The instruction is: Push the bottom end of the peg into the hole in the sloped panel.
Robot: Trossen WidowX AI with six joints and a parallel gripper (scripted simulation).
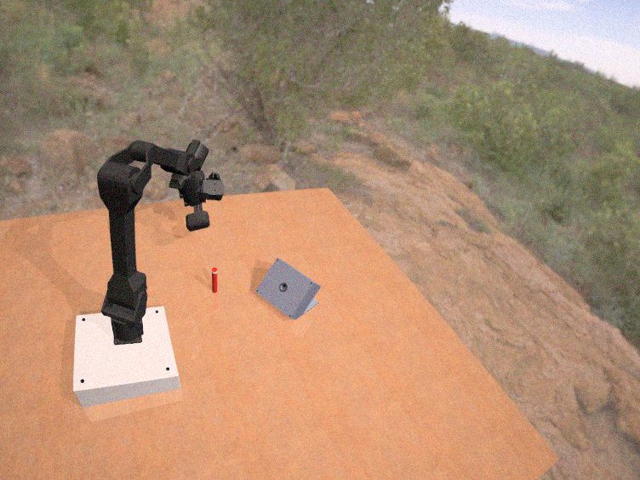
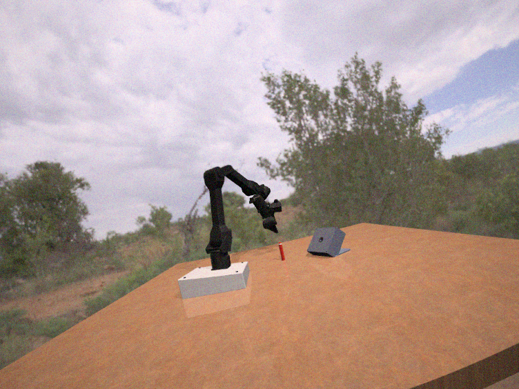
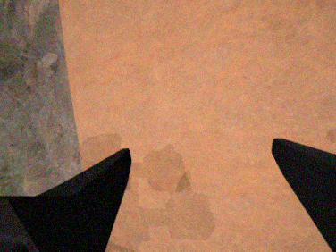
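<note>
The round red peg is 200 mm to the right of my gripper tip and 70 mm below it. Also, from my gripper tip: grey sloped panel (180 mm ahead, 280 mm to the right, 80 mm below).
</note>
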